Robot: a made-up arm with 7 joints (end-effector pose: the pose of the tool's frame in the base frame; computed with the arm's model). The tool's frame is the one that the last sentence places.
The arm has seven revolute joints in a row. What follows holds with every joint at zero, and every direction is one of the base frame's. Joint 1 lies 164 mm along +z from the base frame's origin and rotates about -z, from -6.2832 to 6.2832 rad. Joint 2 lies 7 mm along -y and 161 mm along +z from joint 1 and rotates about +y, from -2.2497 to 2.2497 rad. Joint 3 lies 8 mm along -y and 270 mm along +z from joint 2 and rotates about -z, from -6.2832 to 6.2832 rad. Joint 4 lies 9 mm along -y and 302 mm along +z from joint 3 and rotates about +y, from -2.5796 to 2.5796 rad. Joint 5 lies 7 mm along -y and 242 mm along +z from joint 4 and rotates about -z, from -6.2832 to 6.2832 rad. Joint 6 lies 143 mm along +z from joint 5 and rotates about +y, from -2.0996 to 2.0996 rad. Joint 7 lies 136 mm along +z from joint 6 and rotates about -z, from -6.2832 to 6.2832 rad. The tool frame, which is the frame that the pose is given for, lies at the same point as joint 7; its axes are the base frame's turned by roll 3.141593, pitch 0 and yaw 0 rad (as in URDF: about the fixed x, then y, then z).
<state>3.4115 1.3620 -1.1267 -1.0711 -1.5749 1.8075 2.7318</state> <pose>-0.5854 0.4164 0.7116 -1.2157 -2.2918 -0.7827</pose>
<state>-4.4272 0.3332 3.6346 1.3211 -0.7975 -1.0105 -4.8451</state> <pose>0.2776 -0.0202 1.1527 -2.5783 0.2242 1.0120</pose>
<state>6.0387 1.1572 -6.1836 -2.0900 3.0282 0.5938 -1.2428</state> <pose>0.0764 0.0188 0.7910 -1.2686 1.1274 -0.8852</pose>
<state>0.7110 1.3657 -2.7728 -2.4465 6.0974 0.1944 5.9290</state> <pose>0.1067 -0.2654 0.0385 -0.3555 0.5503 -1.3583</pose>
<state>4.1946 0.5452 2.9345 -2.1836 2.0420 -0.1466 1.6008</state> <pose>-0.3127 0.4039 0.3464 0.3297 0.3624 -0.4202</pose>
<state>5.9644 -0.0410 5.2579 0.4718 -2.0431 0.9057 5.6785</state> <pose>-0.0738 0.1560 1.3368 -1.2048 2.1056 -0.6522</pose>
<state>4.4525 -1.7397 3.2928 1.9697 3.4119 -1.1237 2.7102</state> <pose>-0.0265 -0.2424 -0.0704 1.7794 -0.5764 1.1947</pose>
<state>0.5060 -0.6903 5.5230 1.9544 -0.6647 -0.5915 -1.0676</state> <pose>0.1525 0.2277 0.9160 -1.9086 -1.5797 0.9003</pose>
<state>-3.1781 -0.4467 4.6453 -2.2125 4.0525 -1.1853 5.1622</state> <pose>0.0185 0.4029 0.7225 0.0141 2.2689 -0.8310</pose>
